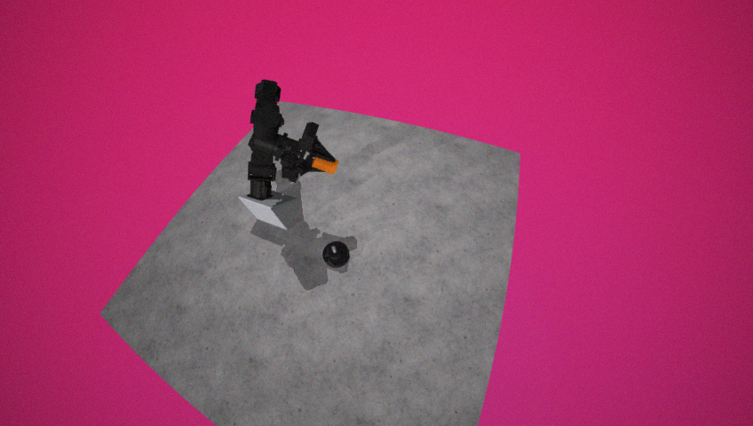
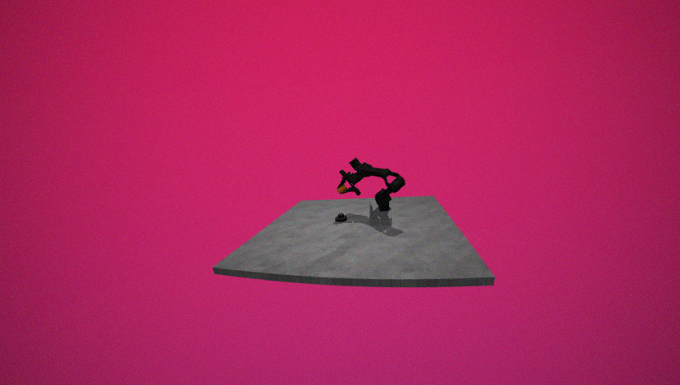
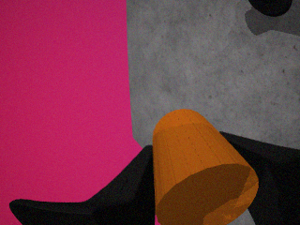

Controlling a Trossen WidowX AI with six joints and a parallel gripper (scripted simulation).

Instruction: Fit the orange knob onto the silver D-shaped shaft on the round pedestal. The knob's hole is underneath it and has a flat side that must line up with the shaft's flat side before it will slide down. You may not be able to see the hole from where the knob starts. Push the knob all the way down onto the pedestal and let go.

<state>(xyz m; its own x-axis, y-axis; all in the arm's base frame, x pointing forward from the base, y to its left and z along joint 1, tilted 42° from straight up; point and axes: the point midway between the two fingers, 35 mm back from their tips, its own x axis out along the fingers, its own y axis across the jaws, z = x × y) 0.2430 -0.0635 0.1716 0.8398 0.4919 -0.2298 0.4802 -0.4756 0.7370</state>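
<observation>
Now: gripper tip 22 cm above the round dark pedestal, 16 cm to the left of it and 3 cm short of it. Also, from my gripper tip: orange knob (3 cm behind, 2 cm above, 1 cm to the right).
</observation>
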